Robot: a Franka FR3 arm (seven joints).
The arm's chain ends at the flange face. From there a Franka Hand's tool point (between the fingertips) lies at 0.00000 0.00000 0.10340 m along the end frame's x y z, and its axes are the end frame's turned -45 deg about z.
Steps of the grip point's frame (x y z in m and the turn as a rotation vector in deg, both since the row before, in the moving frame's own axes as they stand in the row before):
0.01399 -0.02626 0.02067 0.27 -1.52 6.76
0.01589 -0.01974 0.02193 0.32 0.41 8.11
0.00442 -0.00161 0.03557 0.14 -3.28 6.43
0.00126 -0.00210 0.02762 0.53 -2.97 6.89
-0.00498 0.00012 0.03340 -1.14 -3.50 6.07
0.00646 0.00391 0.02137 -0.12 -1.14 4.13
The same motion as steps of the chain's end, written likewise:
-0.00630 -0.02992 0.02071 -0.88 -1.27 6.76
-0.00290 -0.02427 0.02193 0.52 0.06 8.11
0.00656 -0.00802 0.03574 -2.22 -2.42 6.43
0.00405 -0.00521 0.02776 -1.73 -2.47 6.89
-0.00012 -0.00214 0.03361 -3.28 -1.67 6.07
0.00869 -0.00336 0.02139 -0.89 -0.72 4.13

